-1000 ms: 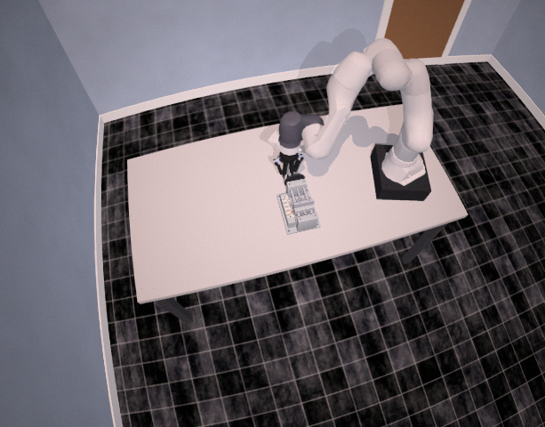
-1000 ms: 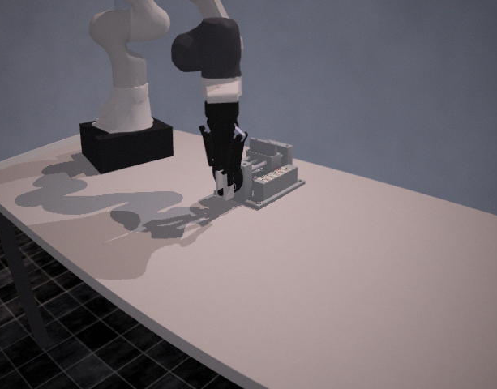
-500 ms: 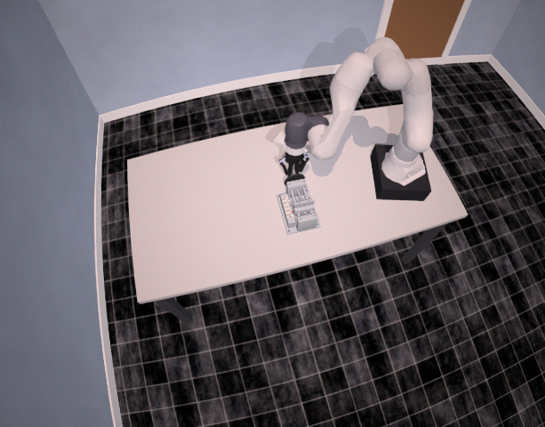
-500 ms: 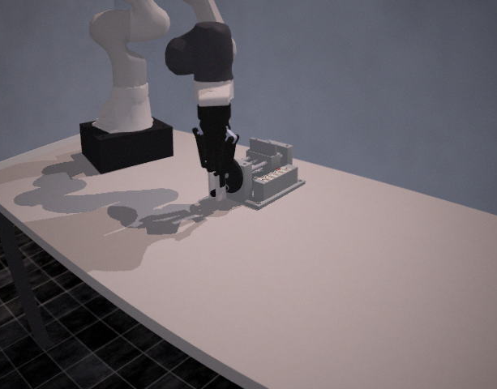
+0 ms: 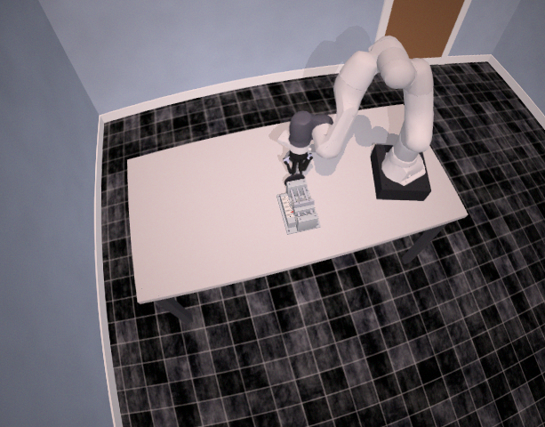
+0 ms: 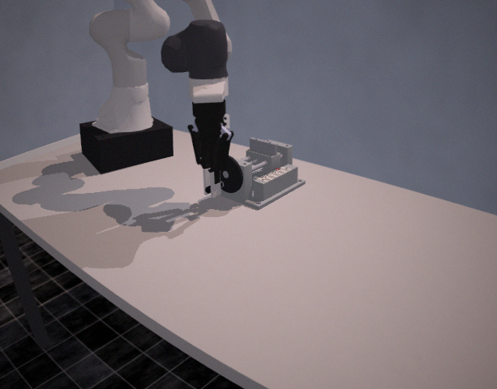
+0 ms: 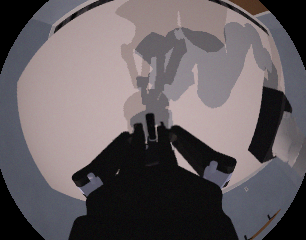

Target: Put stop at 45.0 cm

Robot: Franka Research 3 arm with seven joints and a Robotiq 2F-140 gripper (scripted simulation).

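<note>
Right now the grey stop fixture is 170 mm to the left of my hand, 40 mm ahead of it and 30 mm above it. The rest, counted from my hand: black handwheel (20 mm to the left, 10 mm below, 10 mm ahead).
</note>
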